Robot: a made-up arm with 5 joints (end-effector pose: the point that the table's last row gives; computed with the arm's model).
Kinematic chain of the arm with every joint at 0, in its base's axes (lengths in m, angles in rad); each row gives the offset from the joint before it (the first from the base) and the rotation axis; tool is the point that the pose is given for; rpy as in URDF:
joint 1: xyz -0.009 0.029 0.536 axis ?
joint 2: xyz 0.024 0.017 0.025 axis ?
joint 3: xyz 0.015 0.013 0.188 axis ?
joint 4: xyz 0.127 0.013 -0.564 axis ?
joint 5: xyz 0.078 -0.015 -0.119 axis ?
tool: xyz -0.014 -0.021 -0.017 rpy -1.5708 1.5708 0
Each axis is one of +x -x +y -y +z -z.
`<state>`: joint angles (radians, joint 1 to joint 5).
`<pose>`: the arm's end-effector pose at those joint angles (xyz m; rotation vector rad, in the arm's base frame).
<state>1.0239 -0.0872 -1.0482 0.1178 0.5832</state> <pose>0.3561 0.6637 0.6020 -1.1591 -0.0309 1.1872</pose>
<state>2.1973 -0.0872 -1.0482 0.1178 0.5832</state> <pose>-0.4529 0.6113 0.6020 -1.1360 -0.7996 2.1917</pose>
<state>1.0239 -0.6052 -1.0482 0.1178 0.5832</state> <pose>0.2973 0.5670 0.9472 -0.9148 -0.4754 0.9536</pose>
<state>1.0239 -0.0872 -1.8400 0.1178 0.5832</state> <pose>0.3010 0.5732 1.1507 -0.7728 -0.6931 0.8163</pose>
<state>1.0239 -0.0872 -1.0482 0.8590 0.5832</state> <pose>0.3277 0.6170 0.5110 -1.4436 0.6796 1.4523</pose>
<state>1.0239 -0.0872 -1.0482 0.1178 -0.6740</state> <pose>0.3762 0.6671 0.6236 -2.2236 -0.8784 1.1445</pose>
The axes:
joint 1: +z
joint 2: +y
joint 3: +y
joint 4: +y
joint 5: -z

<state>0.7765 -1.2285 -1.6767 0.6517 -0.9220</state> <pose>-0.0749 -0.0300 1.3690 -1.9909 -1.1062 -0.4557</pose>
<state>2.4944 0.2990 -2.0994 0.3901 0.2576</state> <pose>-0.6203 0.4769 1.0249 -0.7074 -1.5523 2.1306</pose>
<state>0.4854 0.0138 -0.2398 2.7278 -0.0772</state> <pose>0.1278 0.1079 0.2975 -0.4292 -1.6500 -1.3905</pose>
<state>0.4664 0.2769 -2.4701 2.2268 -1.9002</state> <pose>0.4920 0.3054 1.0304 1.7203 0.7343 -1.7841</pose>
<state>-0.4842 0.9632 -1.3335 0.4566 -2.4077</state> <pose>0.5378 -0.2199 0.0319 1.9787 0.4204 -2.1207</pose>
